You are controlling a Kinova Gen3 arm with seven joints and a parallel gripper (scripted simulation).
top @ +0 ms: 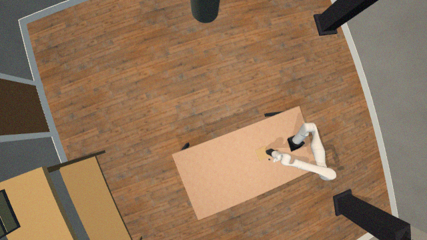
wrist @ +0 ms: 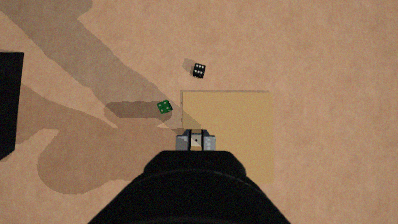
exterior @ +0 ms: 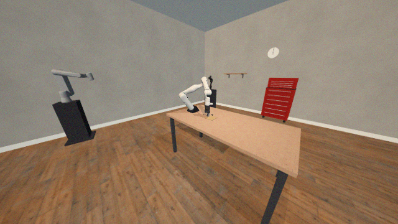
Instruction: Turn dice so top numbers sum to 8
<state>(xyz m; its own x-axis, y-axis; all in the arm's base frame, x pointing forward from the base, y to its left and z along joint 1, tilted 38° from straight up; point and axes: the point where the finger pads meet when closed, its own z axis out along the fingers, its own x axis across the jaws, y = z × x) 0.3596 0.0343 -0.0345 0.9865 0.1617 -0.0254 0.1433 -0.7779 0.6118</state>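
Now: hand 10 mm above the white die. The rest, counted from my hand: black die (10 mm behind, 100 mm to the left, 20 mm below); green die (50 mm behind, 40 mm to the left, 20 mm below); tan mat (50 mm ahead, 30 mm below).
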